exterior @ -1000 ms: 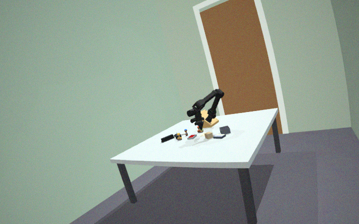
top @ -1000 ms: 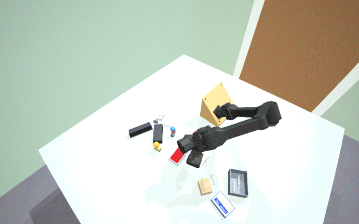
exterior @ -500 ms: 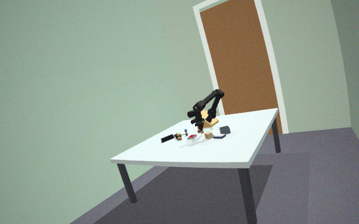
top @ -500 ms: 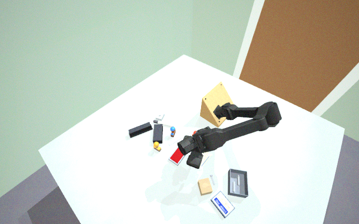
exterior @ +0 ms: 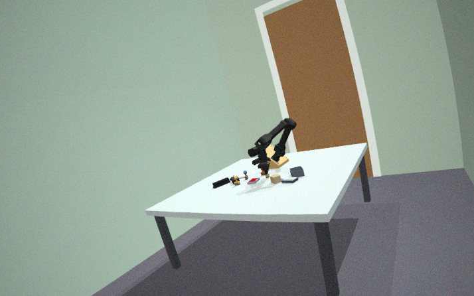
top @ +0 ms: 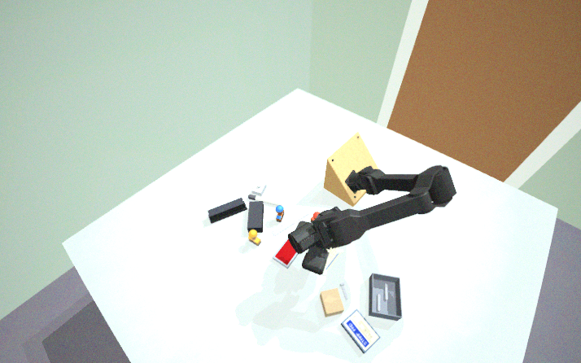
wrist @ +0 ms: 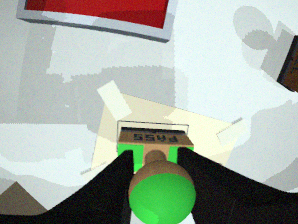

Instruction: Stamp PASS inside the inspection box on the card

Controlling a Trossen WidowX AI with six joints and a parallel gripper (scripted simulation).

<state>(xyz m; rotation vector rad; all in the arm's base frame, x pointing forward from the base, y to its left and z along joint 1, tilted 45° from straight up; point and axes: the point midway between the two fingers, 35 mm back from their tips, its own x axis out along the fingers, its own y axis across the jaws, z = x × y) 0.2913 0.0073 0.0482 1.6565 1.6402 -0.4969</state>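
Now: gripper tip 3 cm above the pale card, 1 cm to the right of it and 1 cm past it. From my gripper tip the other things lie so: orange-knobbed stamp (10 cm behind, 7 cm to the right, 1 cm below); then red ink pad (9 cm to the right, 5 cm ahead, 3 cm below); then tan block (11 cm ahead, 10 cm to the left, 1 cm below).
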